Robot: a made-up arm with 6 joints. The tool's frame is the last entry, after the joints.
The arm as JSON. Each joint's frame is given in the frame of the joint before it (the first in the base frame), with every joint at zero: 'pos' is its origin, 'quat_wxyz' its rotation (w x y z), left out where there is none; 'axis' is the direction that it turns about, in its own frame. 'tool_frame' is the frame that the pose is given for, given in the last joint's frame.
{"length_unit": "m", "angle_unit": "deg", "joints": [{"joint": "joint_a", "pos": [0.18, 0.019, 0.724], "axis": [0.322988, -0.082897, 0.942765]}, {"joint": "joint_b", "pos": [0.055, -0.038, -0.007], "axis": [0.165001, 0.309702, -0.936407]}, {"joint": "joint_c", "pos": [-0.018, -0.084, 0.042], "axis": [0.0, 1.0, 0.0]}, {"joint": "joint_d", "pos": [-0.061, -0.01, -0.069], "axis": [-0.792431, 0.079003, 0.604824]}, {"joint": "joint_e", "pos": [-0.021, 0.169, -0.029], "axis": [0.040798, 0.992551, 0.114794]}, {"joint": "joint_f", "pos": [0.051, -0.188, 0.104], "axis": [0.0, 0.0, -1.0]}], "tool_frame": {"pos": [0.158, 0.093, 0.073], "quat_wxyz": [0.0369, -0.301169, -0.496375, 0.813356]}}
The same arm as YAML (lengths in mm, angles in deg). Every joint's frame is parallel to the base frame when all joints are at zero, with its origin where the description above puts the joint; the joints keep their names.
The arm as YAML. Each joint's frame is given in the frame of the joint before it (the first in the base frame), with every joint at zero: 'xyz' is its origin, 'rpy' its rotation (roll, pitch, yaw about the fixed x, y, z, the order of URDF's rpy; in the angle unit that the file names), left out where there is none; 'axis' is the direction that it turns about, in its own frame. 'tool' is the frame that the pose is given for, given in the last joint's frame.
units:
  length: mm
  angle: deg
joints:
  - name: joint_a
    type: revolute
    origin:
      xyz: [180.0, 19.0, 724.0]
    axis: [0.322988, -0.082897, 0.942765]
  - name: joint_b
    type: revolute
    origin:
      xyz: [55.0, -38.0, -7.0]
    axis: [0.165001, 0.309702, -0.936407]
  - name: joint_c
    type: revolute
    origin:
      xyz: [-18.0, -84.0, 42.0]
    axis: [0.0, 1.0, 0.0]
  - name: joint_d
    type: revolute
    origin:
      xyz: [-61.0, -10.0, -69.0]
    axis: [-0.792431, 0.079003, 0.604824]
  - name: joint_e
    type: revolute
    origin:
      xyz: [-21.0, 169.0, -29.0]
    axis: [0.040798, 0.992551, 0.114794]
  - name: joint_f
    type: revolute
    origin:
      xyz: [51.0, -188.0, 104.0]
    axis: [0.0, 0.0, -1.0]
tool:
  origin:
    xyz: [158.0, 93.0, 73.0]
    rpy: [-68.56, 26.95, 156.25]

